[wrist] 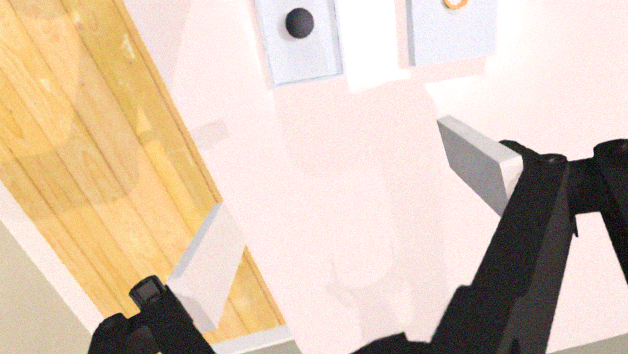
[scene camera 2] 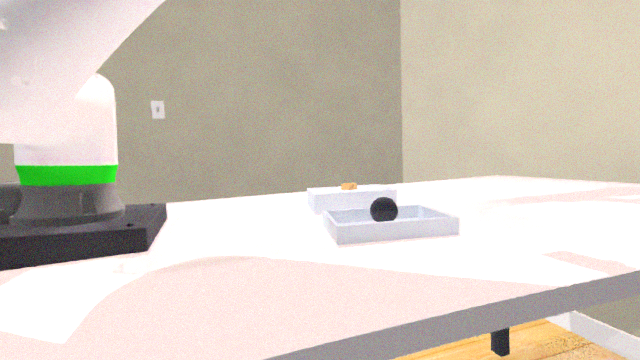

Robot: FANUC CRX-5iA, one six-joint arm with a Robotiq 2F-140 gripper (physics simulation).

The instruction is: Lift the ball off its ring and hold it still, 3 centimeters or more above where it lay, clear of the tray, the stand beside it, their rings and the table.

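Frame: origin at the arm's base, x back, y down, z right, level; centimetres.
Where they show: gripper, fingertip midpoint: [wrist: 334, 184]; arm's base, link origin: [scene camera 2: 73, 217].
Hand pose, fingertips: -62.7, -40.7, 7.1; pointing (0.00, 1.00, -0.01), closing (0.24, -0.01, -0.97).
Note:
Things, the pixels of their centre, and the offset from my fingertips, as dx, dy, dz. "*": a spot on its surface instead. Level surfaces: height alone.
- black ball, body centre: [scene camera 2: 383, 210] [wrist: 299, 23] +10.6, +41.6, +2.0
- light grey tray, body centre: [scene camera 2: 384, 221] [wrist: 300, 23] +10.6, +43.5, +2.0
- orange ring, surface spot: [wrist: 456, 8] [scene camera 2: 356, 184] * +9.1, +39.4, -21.9
- white table, surface height: dy +44.9
The black ball [scene camera 2: 384, 209] [wrist: 300, 23] sits in the light grey tray [scene camera 2: 400, 231] [wrist: 322, 55]; the ring under it is hidden. In the wrist view the ball is near the top edge, left of centre. The stand [scene camera 2: 325, 201] [wrist: 452, 42] is a pale block beside the tray, with an orange ring [scene camera 2: 349, 186] [wrist: 456, 8] on its top. My gripper [wrist: 334, 184] is wide open and empty, its fingers apart over the table's edge side, and the ball lies beyond the fingertips, not between them. The gripper does not show in the scene view.
The white table [scene camera 2: 225, 310] [wrist: 350, 130] carries the tray and stand, a gap apart. Its front edge [scene camera 2: 450, 320] crosses the lower right of the scene view. The robot's dark base plate [scene camera 2: 75, 245] is at the left. Wooden floor [wrist: 100, 125] shows past the table's edge.

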